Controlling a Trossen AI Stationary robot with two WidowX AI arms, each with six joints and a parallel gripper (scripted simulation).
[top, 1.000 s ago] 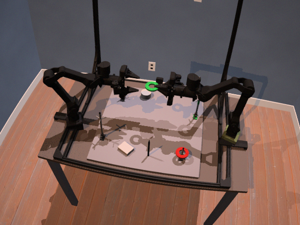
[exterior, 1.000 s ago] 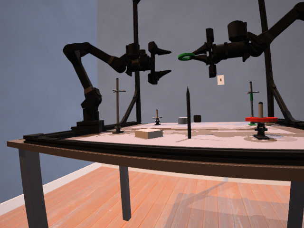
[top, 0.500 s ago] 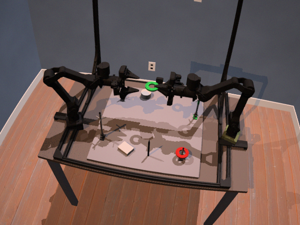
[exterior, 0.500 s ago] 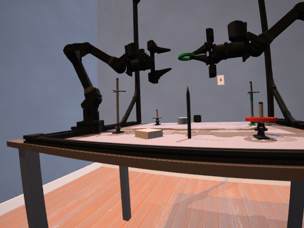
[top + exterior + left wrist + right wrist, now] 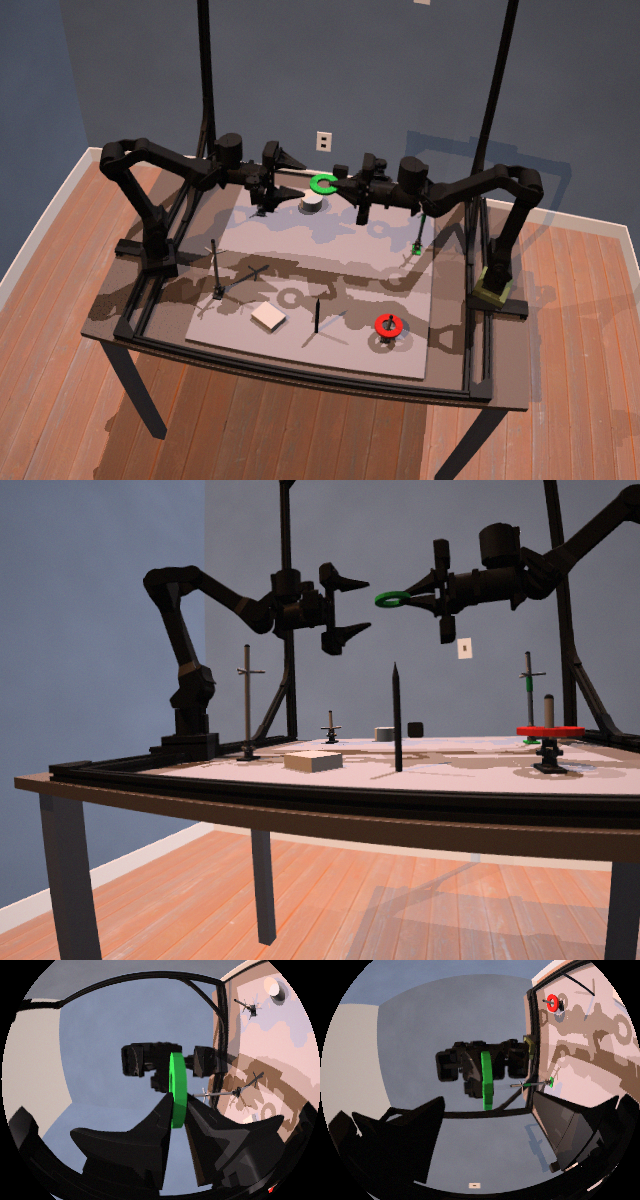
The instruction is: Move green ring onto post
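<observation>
My right hand is 1 cm short of the green ring and 8 cm to the right of it. Round my right hand: black spike: 22 cm ahead, 9 cm to the left, 20 cm below; then white block: 20 cm ahead, 4 cm to the right, 29 cm below.
Now: the green ring 5 cm to the right of my left hand. The rest, counted from my left hand: black spike 21 cm ahead, 4 cm to the right, 20 cm below; then white block 19 cm ahead, 16 cm to the right, 29 cm below.
</observation>
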